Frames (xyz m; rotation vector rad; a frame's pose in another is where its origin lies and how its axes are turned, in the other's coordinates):
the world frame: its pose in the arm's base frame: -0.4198 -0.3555 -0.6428 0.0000 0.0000 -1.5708
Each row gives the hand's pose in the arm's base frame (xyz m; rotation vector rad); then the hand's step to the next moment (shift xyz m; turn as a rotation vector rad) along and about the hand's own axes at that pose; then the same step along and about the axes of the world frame.
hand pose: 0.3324 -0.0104 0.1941 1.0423 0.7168 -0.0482
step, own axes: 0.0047 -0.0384 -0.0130 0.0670 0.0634 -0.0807
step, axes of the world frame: 0.0084 -0.0170 -0.0361 -0.1173 0.0331 -0.0131
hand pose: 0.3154 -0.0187 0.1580 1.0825 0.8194 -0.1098
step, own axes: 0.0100 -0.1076 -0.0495 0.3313 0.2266 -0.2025
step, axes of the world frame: 0.0098 -0.0688 -0.0964 -0.3766 0.2294 -0.0873
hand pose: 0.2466 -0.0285 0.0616 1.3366 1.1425 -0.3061
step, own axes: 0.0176 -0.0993 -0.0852 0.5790 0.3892 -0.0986
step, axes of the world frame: -0.0527 -0.1062 -0.0581 -0.4354 0.5158 -0.2019
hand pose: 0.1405 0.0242 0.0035 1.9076 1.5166 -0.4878
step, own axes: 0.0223 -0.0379 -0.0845 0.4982 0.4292 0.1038
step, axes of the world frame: -0.0785 -0.0391 0.0372 -0.2341 0.5536 -0.2862
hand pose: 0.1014 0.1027 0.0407 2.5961 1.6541 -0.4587
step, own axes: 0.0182 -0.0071 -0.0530 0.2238 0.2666 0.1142
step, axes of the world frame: -0.0287 0.0130 0.0469 -0.0608 0.2989 -0.2029
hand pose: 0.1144 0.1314 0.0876 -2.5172 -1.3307 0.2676
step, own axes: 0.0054 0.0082 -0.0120 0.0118 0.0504 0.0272
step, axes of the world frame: 0.0018 0.0129 0.0084 0.0129 0.0378 -0.0427
